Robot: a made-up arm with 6 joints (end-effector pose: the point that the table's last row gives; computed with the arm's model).
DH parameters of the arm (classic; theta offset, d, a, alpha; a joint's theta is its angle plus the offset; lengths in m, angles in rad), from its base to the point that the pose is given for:
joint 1: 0 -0.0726 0.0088 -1.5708
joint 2: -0.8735 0 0.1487 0
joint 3: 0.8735 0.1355 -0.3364 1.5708
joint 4: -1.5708 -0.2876 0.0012 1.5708
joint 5: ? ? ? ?
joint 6: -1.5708 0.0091 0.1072 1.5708
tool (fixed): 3.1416 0.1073 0 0
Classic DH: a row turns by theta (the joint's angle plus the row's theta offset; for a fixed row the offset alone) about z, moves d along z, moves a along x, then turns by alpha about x.
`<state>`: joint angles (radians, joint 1 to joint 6).
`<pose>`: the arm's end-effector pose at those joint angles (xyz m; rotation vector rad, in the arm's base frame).
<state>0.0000 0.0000 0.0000 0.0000 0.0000 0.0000</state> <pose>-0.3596 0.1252 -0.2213 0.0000 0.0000 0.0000</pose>
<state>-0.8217 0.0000 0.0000 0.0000 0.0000 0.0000</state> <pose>-0.1532 0.3486 -0.2213 0.0000 0.0000 -0.8217</pose>
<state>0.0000 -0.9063 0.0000 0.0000 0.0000 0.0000</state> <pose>-0.1013 0.1252 -0.4543 0.0000 -0.9063 0.0000</pose>
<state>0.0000 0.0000 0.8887 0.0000 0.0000 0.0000</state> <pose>-0.3921 0.1252 0.2359 0.0000 0.8887 0.0000</pose>
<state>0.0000 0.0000 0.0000 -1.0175 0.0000 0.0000</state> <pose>-0.3079 0.2386 -0.2213 0.0000 0.0000 -1.0175</pose>
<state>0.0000 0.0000 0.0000 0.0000 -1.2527 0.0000</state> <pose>-0.3596 0.1078 -0.2471 1.2527 0.0000 0.0000</pose>
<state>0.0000 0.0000 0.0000 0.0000 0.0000 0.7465</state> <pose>-0.4040 0.1252 -0.3226 0.0000 -0.7465 0.0000</pose>
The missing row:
joint 5: -1.5708 0.0203 0.0824 -1.5708
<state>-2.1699 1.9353 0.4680 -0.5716 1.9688 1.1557</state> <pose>-0.0872 -0.3379 0.3279 0.9430 0.4672 0.2530</pose>
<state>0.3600 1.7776 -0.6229 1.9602 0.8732 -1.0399</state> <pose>-0.3031 0.0313 0.0635 -0.6095 0.6333 2.1526</pose>
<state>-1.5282 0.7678 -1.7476 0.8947 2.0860 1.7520</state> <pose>-0.0516 -0.1588 -0.3759 -2.3679 0.1919 1.5750</pose>
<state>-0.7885 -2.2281 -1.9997 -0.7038 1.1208 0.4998</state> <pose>0.0272 0.2729 0.5044 -0.2993 1.8856 0.4602</pose>
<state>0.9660 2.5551 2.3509 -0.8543 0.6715 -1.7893</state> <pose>0.0838 0.2064 -0.5421 0.4327 0.9610 0.2447</pose>
